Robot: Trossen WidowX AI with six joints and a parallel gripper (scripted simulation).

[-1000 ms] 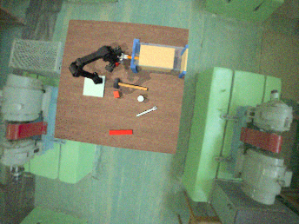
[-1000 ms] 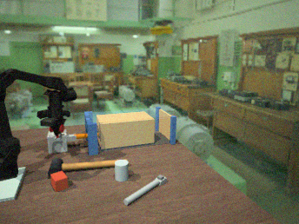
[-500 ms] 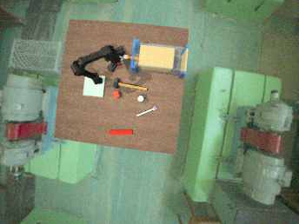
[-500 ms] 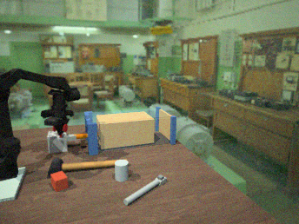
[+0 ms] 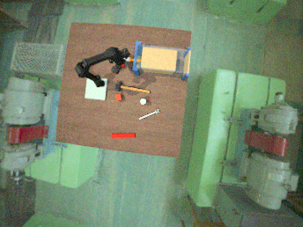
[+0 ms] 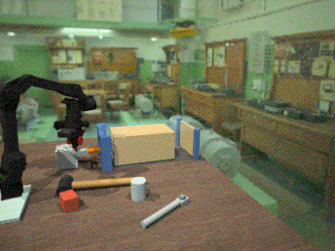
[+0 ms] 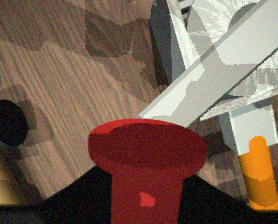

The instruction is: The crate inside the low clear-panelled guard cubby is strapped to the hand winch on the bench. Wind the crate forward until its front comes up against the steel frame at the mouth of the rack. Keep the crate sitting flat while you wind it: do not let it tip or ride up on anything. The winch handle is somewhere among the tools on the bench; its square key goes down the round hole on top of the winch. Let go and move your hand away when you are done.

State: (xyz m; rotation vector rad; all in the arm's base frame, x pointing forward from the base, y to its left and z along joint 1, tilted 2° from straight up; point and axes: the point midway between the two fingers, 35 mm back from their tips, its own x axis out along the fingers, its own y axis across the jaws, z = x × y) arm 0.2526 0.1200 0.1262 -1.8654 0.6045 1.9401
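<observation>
My gripper tip is now 40 mm to the right of the winch handle, 10 mm past it and 10 mm above it. The rest, counted from my gripper tip: red knob (20 mm above); winch (90 mm to the left, 80 mm below, 40 mm behind); blue steel frame (130 mm ahead, 70 mm to the left, 10 mm below).
</observation>
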